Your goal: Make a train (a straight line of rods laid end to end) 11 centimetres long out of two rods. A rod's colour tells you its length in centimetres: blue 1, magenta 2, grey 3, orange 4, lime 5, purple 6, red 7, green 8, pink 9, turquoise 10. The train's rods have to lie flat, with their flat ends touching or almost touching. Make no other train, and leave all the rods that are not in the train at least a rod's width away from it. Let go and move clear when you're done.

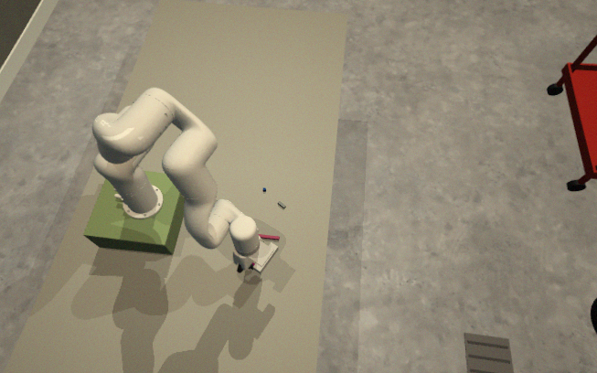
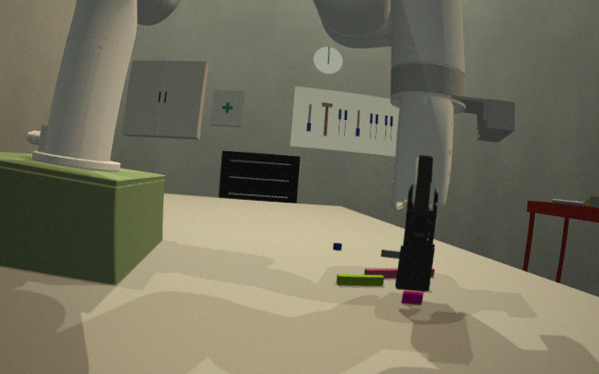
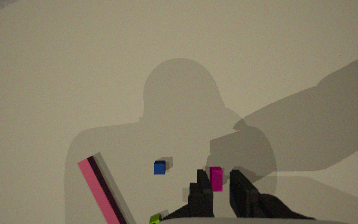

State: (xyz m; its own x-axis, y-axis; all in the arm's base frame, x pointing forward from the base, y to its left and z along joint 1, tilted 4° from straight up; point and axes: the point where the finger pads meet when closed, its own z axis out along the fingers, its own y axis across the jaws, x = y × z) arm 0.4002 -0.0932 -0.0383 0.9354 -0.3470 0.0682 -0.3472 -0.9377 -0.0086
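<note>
Right now the magenta rod is 3 cm below my hand. Also, from my hand: grey rod: 24 cm to the left, 4 cm ahead, 3 cm below; then pink rod: 10 cm to the left, 3 cm below, 2 cm ahead; then lime rod: 7 cm to the left, 4 cm behind, 3 cm below.
</note>
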